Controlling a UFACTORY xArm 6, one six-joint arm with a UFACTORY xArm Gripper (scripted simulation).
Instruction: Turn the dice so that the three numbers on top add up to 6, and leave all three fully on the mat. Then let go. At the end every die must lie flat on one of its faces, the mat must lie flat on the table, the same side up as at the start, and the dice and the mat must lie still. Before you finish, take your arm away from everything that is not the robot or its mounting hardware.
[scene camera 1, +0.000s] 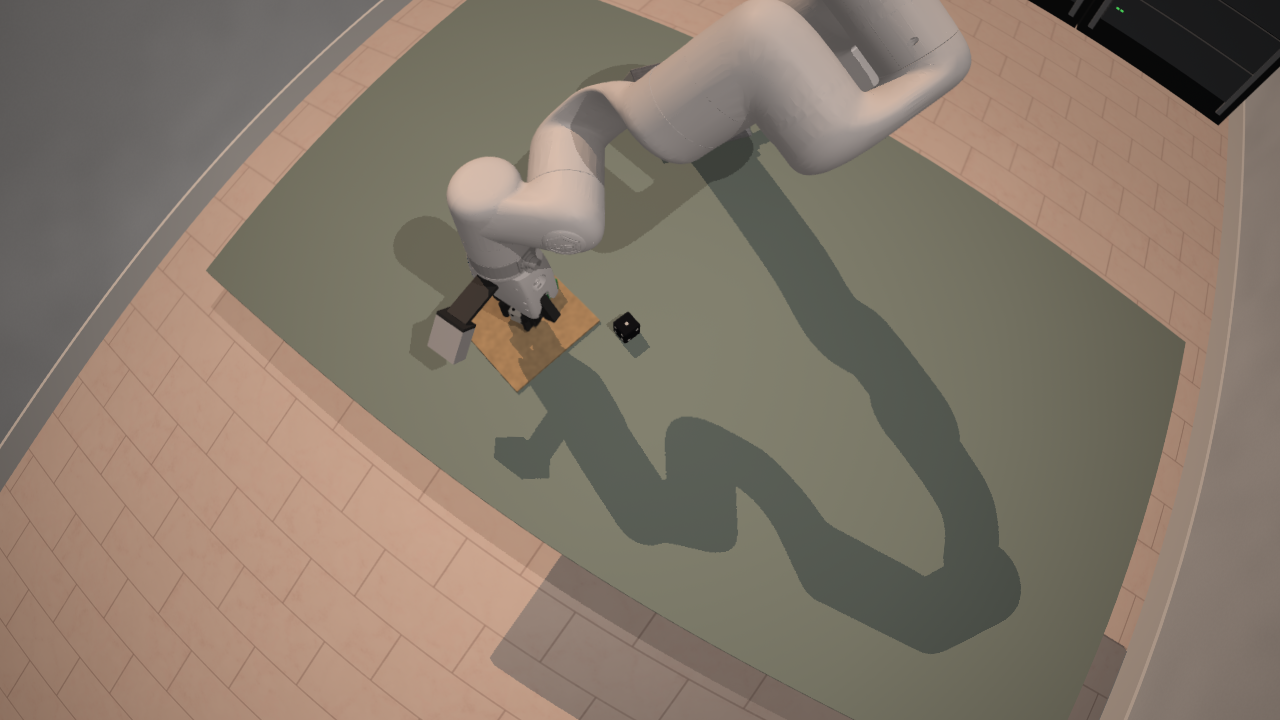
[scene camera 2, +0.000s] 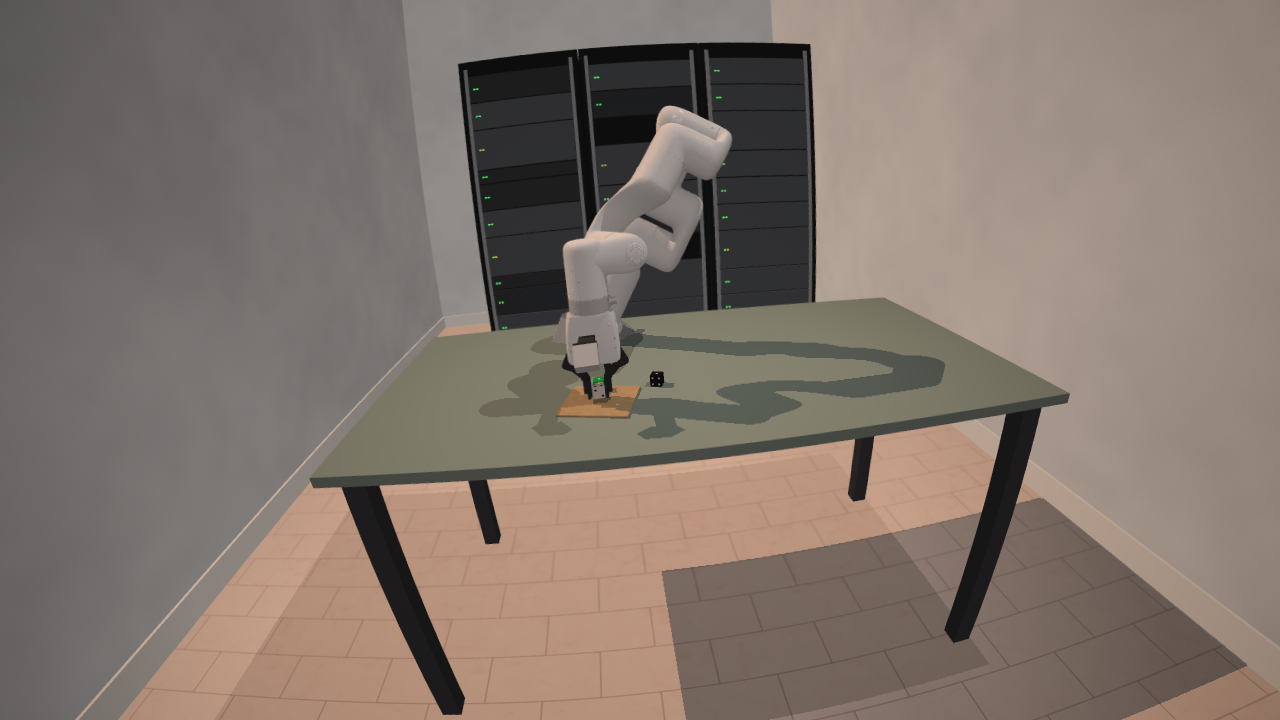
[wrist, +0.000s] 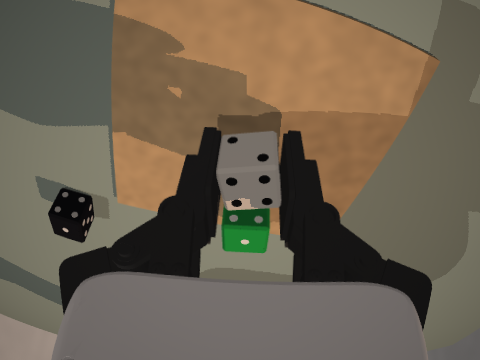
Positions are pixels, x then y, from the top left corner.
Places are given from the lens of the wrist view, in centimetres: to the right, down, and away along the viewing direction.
my gripper (wrist: 251, 153): 1, -1, 14
black die (wrist: 71, 215): -11, 2, 18
